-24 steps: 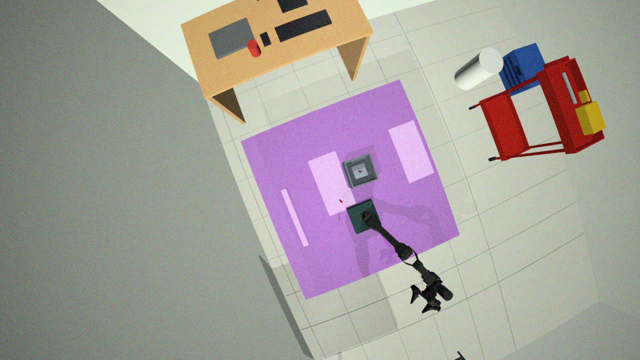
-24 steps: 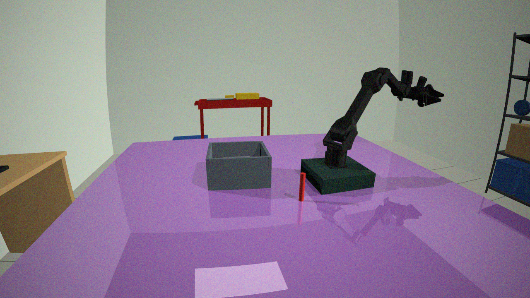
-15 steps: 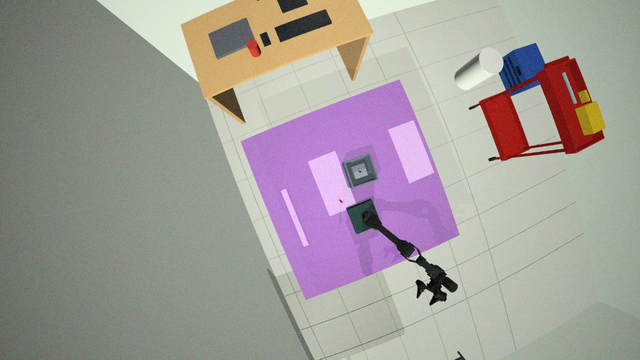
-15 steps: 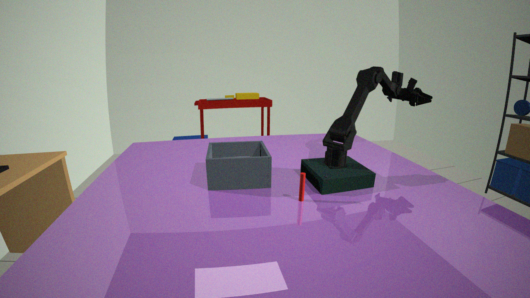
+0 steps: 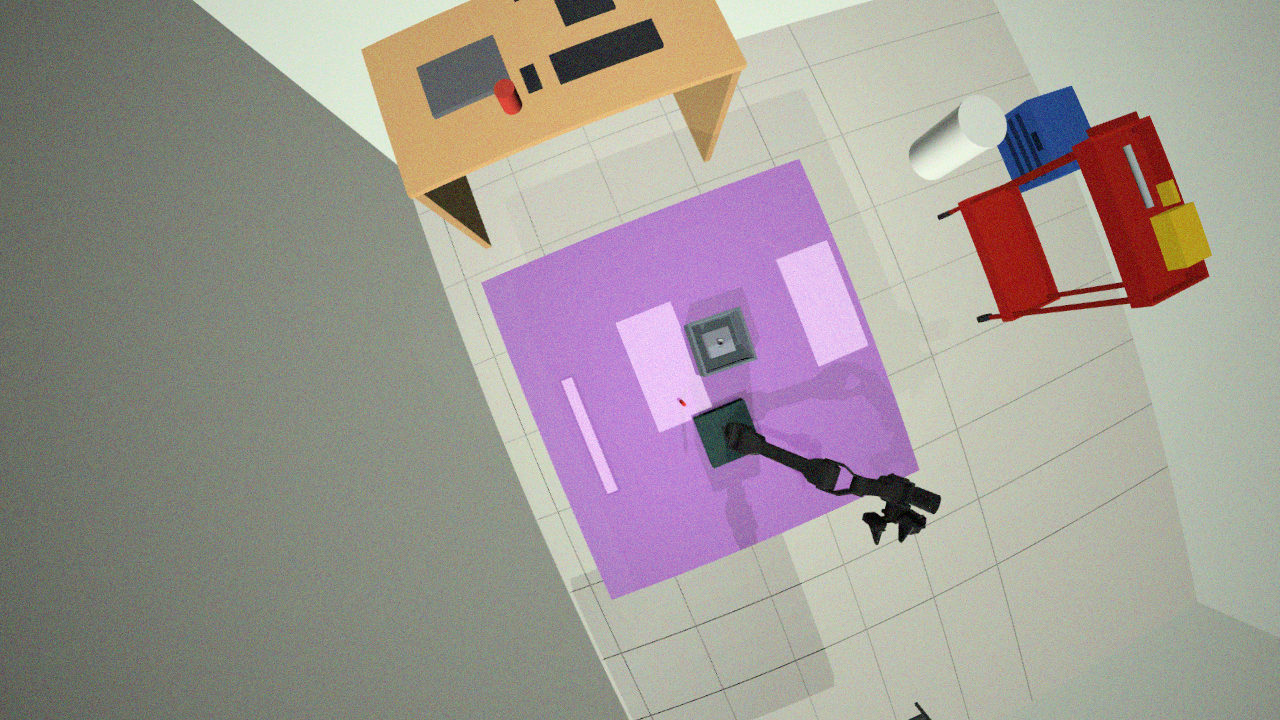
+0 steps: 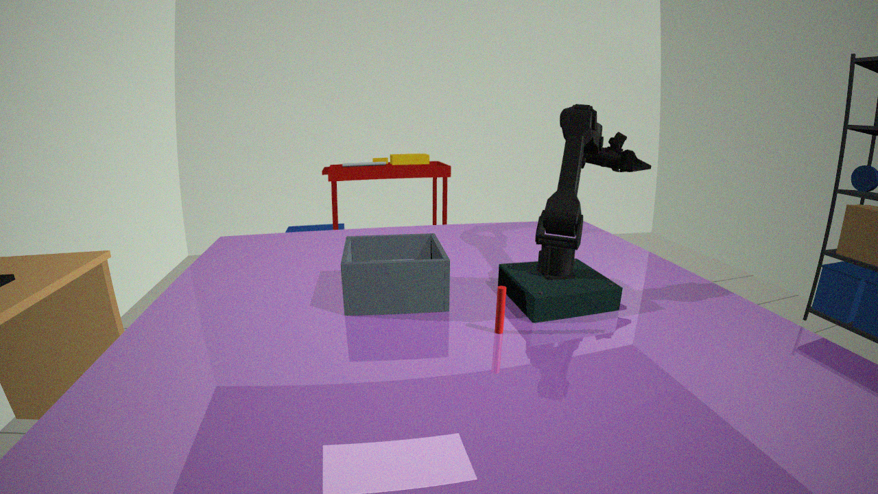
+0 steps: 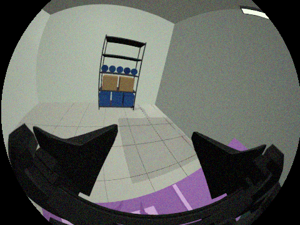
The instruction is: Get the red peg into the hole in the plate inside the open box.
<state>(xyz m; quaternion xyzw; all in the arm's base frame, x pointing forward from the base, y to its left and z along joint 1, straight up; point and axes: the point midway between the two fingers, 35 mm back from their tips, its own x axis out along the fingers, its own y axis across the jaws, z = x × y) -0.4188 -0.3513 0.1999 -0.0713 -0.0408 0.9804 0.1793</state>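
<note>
Now: gripper tip 610 mm short of the red peg, 470 mm to the right of it and 200 mm above it. From my gripper tip the other things lie so: grey box 770 mm ahead, 290 mm to the left, 220 mm below; then plate 770 mm ahead, 290 mm to the left, 200 mm below.
</note>
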